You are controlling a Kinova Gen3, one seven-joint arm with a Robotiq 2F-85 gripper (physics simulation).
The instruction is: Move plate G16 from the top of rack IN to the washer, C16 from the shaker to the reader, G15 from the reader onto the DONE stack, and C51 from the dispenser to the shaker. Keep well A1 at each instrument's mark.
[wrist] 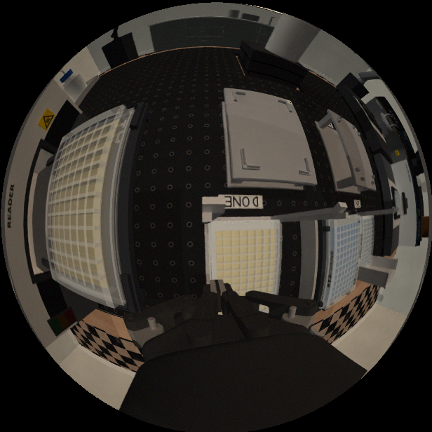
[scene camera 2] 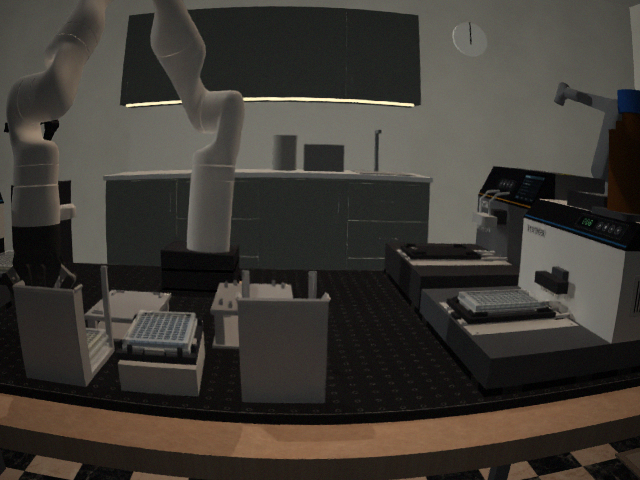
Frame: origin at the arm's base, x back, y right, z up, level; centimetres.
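Where they show: arm's base, origin of the base link: [scene camera 2: 207,249].
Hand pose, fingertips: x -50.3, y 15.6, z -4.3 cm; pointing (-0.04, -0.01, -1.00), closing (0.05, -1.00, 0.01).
Things, the pixels of their top centre, and the offset from my fingertips. "spot": a spot on its surface instead.
- DONE rack, surface spot: [scene camera 2: 49,335] spot: dx -5.8, dy -4.2, dz +3.0 cm
- blue-welled plate, middle of its top: [scene camera 2: 161,325] dx +1.8, dy -18.1, dz +3.3 cm
- clear plate, middle of its top: [scene camera 2: 502,296] dx +14.3, dy -65.6, dz +4.5 cm
- black nest, surface spot: [scene camera 2: 439,251] spot: dx +50.0, dy -63.1, dz +5.0 cm
My gripper [scene camera 2: 42,272] [wrist: 216,287] is shut and empty, behind and above the DONE rack [scene camera 2: 49,335]; the rack wall hides its fingertips in the scene view. In the wrist view a yellow-welled plate [wrist: 245,245] lies in the DONE rack, beyond the fingers. Another yellow-welled plate [wrist: 80,200] sits on the reader's dark nest at the left. A blue-welled plate [scene camera 2: 161,329] [wrist: 344,260] sits on a low pedestal between the racks. A clear plate [wrist: 367,240] shows at the IN rack [scene camera 2: 283,351]. Another clear plate [scene camera 2: 498,299] sits on the front right instrument. Their codes are not clearly readable.
A flat grey stand [scene camera 2: 133,304] [wrist: 267,137] stands behind the DONE rack. A pegged stand [scene camera 2: 223,310] [wrist: 350,150] is behind the IN rack. A rear right instrument has a black nest [scene camera 2: 439,251] without a plate. A second white arm [scene camera 2: 210,206] stands on a black base.
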